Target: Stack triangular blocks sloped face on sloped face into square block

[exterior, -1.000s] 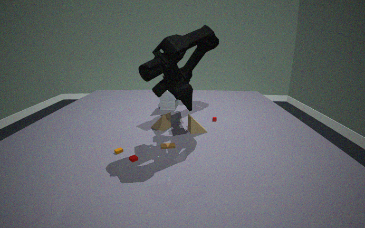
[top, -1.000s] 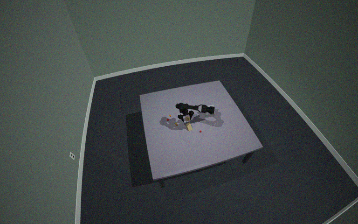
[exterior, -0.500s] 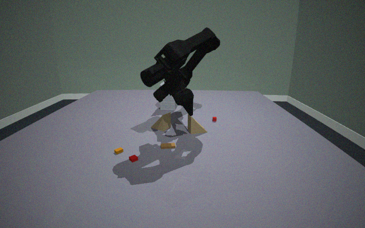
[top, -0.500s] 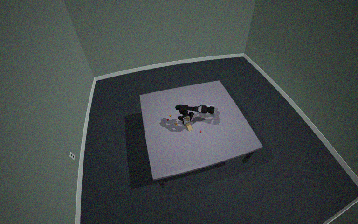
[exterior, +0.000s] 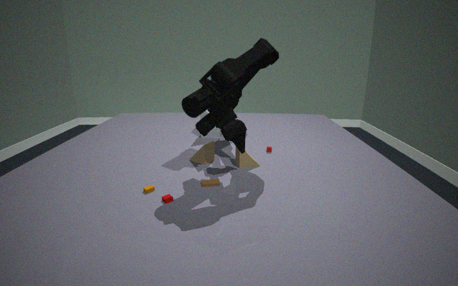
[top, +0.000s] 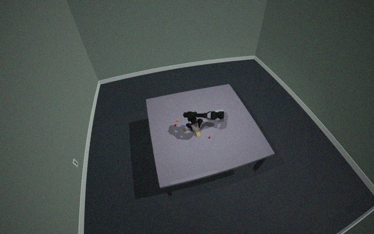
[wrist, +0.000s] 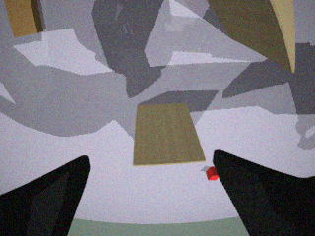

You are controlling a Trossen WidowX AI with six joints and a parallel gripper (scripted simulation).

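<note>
Right now the red cube is 13 cm behind my gripper tip, 12 cm to the left of it and 5 cm below it. Round my gripper tip: red brick 19 cm ahead, 18 cm to the right, 6 cm below; then orange brick 24 cm to the right, 15 cm ahead, 6 cm below; then flat tan brick 11 cm ahead, 8 cm to the right, 6 cm below.
</note>
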